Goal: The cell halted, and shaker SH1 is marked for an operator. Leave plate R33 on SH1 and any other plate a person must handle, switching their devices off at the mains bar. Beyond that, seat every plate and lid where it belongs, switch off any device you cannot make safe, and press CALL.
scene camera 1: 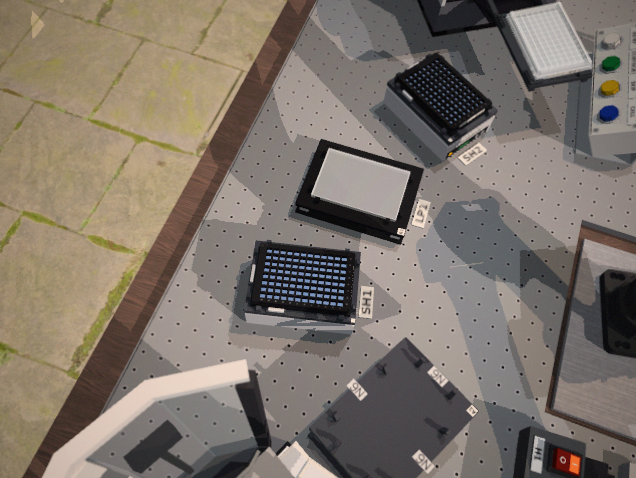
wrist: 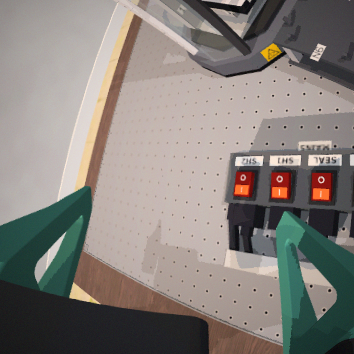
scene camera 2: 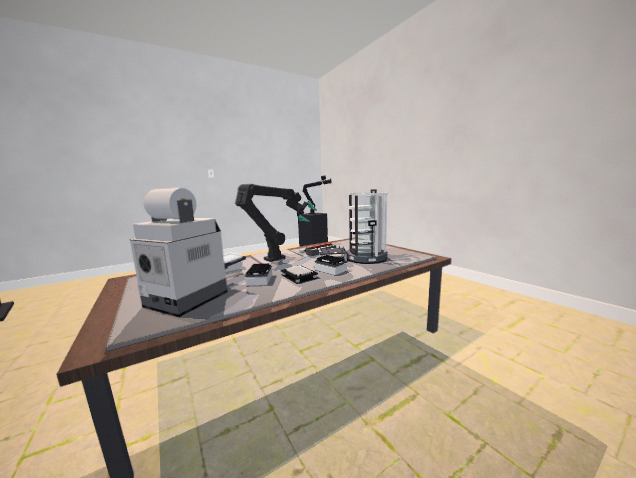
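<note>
A black plate with blue wells sits on shaker SH1. Another black plate sits on shaker SH2. A pale, flat rectangular piece lies on the black pad LP1. A clear plate rests on a dark stand near the button box. The mains bar shows rockers SH2, SH1 and SEAL, each with its orange I part showing. The blue CALL button is on the box. My gripper is open and empty, its right finger overlapping the bar's plugs in the wrist view.
The dark nest N6 lies between SH1 and the bar end, where a red rocker shows. The clear-walled carousel stands beyond SH1. A large grey-white machine stands at the table's near left. The wooden table edge runs beside the shakers.
</note>
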